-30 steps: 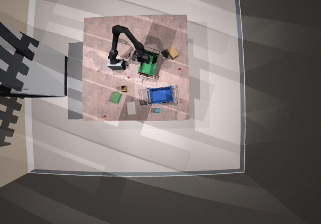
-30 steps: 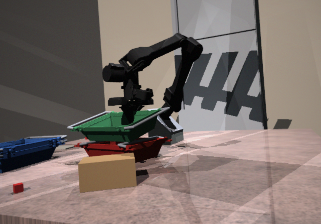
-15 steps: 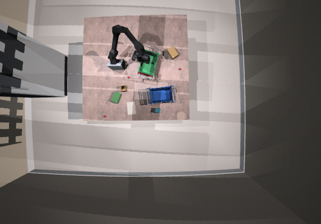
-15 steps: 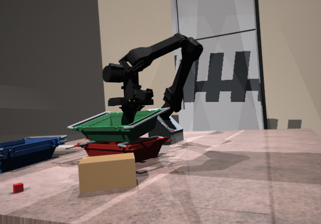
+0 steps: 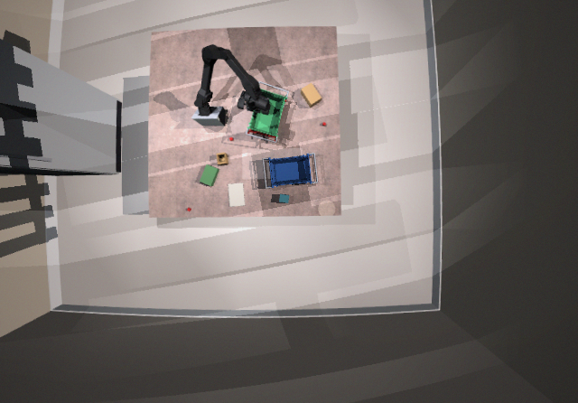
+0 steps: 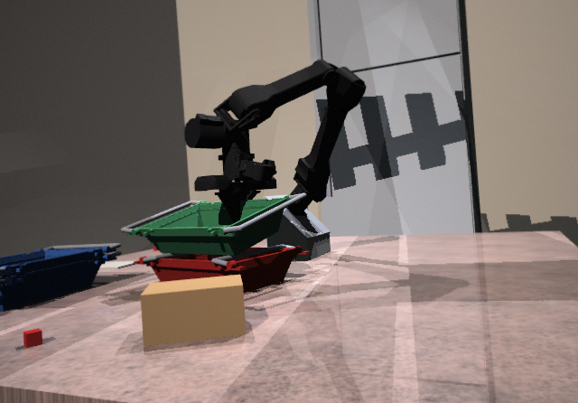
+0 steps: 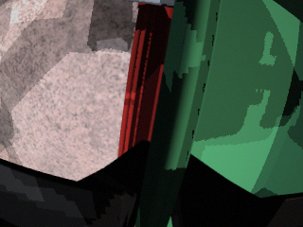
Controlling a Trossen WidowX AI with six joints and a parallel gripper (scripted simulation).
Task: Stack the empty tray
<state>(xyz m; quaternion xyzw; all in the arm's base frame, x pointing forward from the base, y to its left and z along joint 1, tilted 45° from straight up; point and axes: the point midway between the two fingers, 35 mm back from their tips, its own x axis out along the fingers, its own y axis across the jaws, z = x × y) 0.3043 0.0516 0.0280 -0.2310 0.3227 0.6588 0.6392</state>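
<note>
Now: gripper tip 7 cm short of the green tray, 2 cm below it and 1 cm to the left of it. Also, from my gripper tip: white card: 53 cm to the right, 11 cm below, 8 cm behind; then green block: 43 cm to the right, 27 cm behind, 9 cm below; then small tan box: 31 cm to the right, 19 cm behind, 9 cm below.
</note>
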